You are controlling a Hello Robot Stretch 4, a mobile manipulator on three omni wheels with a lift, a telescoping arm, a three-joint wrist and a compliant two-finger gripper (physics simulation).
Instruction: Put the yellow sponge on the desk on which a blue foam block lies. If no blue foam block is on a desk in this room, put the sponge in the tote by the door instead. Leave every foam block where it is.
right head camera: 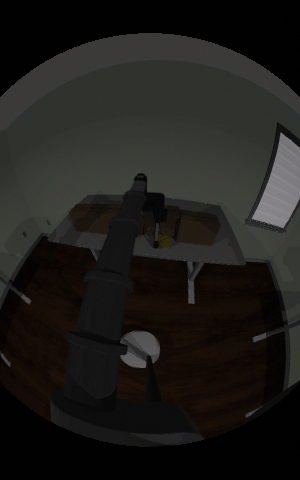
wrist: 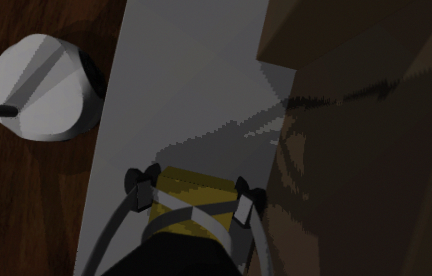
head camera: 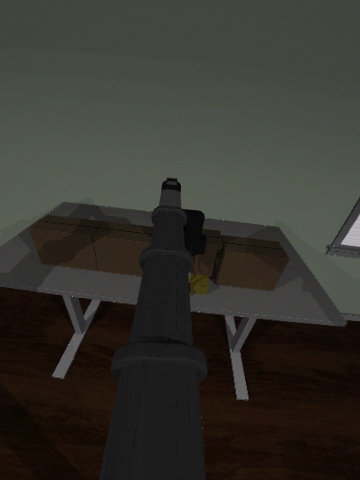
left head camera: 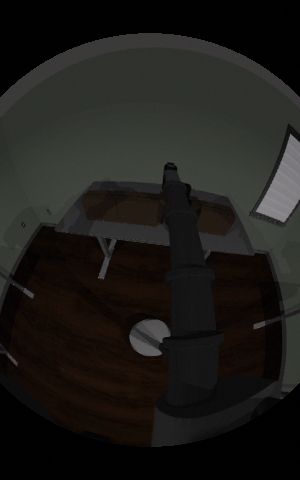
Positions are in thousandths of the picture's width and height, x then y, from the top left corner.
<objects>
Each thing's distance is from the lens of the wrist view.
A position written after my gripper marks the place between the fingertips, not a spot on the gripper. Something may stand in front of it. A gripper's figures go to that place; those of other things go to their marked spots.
my gripper (wrist: 453, 668): 26 cm
yellow sponge (wrist: 448, 683): 21 cm
</objects>
